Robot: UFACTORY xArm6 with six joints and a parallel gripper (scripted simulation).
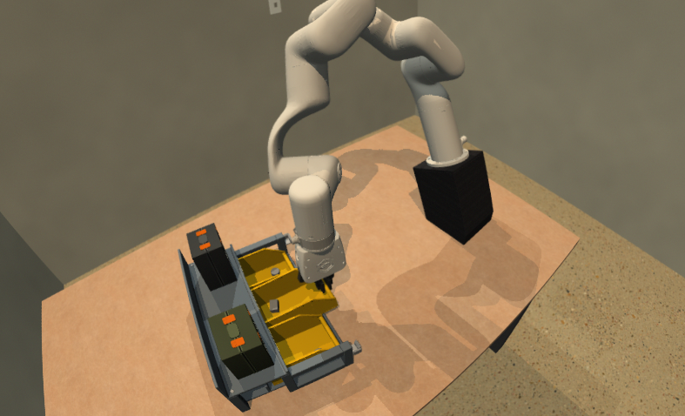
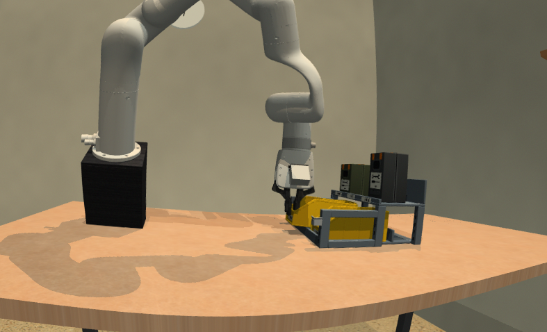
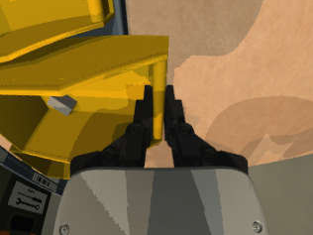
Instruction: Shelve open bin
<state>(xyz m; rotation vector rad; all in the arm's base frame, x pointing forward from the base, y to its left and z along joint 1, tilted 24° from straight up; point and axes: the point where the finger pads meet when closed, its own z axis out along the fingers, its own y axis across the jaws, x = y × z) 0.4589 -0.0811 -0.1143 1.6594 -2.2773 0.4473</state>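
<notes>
The shelf lip lies 6 cm below my hand, 3 cm ahead of it and 1 cm to the right of it. Round my hand: black box 18 cm to the right, 18 cm ahead, 9 cm above; olive box 25 cm ahead, 8 cm above, 4 cm to the left.
</notes>
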